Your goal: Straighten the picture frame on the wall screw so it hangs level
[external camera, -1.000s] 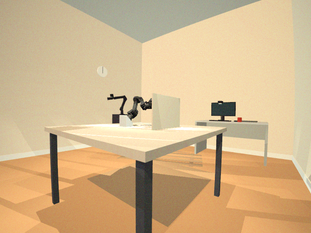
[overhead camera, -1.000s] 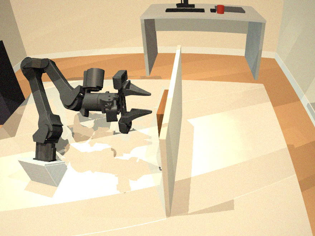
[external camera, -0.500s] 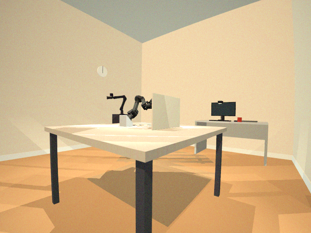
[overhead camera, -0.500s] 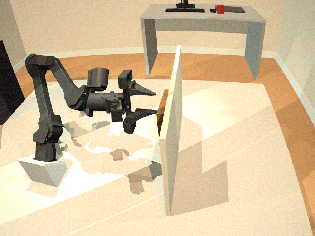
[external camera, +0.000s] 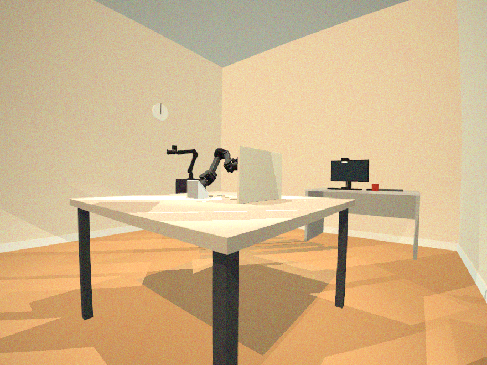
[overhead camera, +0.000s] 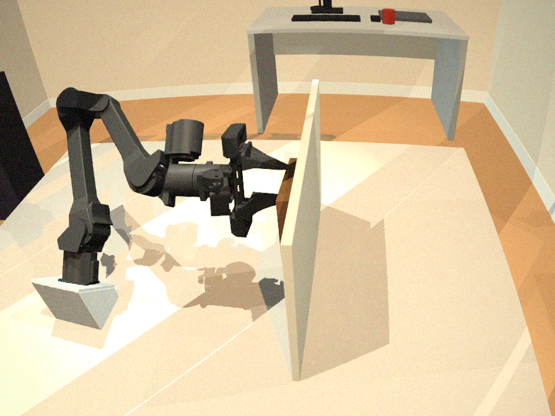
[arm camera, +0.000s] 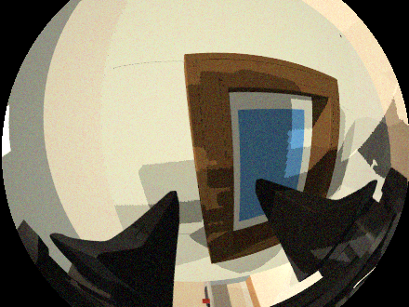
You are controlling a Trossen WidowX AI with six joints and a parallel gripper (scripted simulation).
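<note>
My gripper tip is now 1 cm short of the picture frame, 1 cm to the left of it and 5 cm above it. Also, from my gripper tip: wall panel: 2 cm ahead, 1 cm to the right, 6 cm below.
</note>
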